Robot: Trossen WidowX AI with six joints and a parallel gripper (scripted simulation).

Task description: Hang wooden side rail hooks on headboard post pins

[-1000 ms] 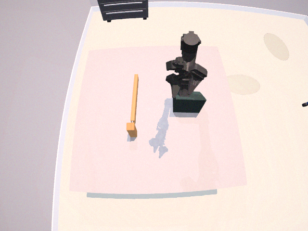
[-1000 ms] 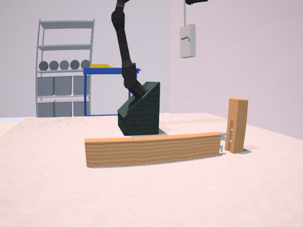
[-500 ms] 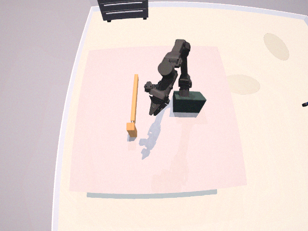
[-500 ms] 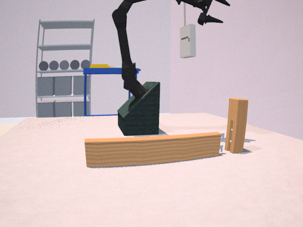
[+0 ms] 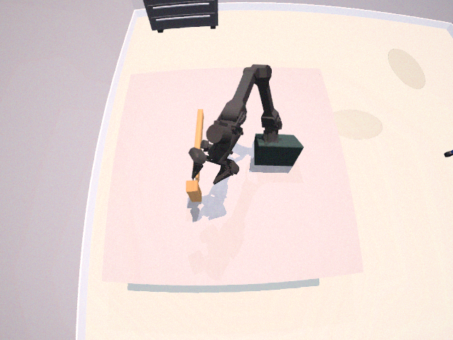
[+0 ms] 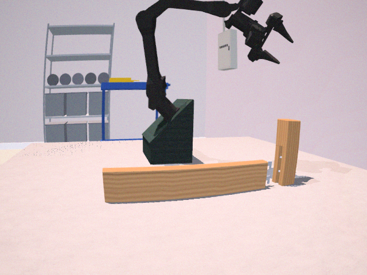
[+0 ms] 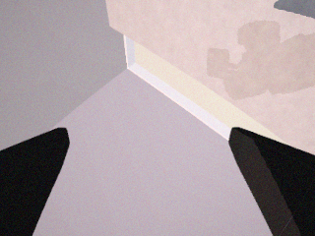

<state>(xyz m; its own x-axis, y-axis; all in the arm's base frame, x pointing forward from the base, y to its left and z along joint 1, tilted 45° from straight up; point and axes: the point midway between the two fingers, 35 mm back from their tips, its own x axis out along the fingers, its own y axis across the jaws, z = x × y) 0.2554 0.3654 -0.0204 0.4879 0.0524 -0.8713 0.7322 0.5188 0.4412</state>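
Now: the headboard post 8 cm ahead of my gripper tip, 5 cm to the right of it and 30 cm below it.
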